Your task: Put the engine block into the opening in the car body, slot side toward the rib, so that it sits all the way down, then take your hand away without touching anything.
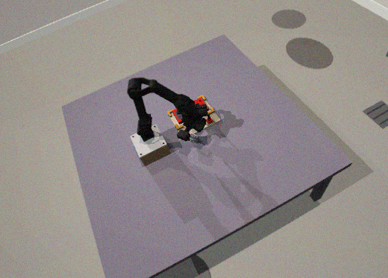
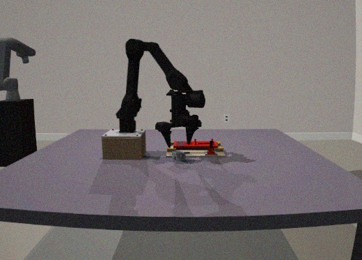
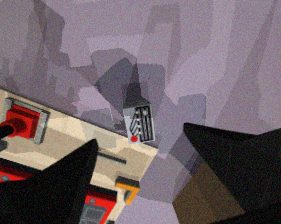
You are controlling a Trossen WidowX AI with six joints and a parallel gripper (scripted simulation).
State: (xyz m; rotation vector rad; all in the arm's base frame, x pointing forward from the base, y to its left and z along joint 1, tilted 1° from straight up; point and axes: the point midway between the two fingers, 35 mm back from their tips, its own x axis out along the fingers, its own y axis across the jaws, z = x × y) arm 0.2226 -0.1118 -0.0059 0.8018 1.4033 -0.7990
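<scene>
My gripper tip is now 1 cm past the engine block and 4 cm above it.
</scene>
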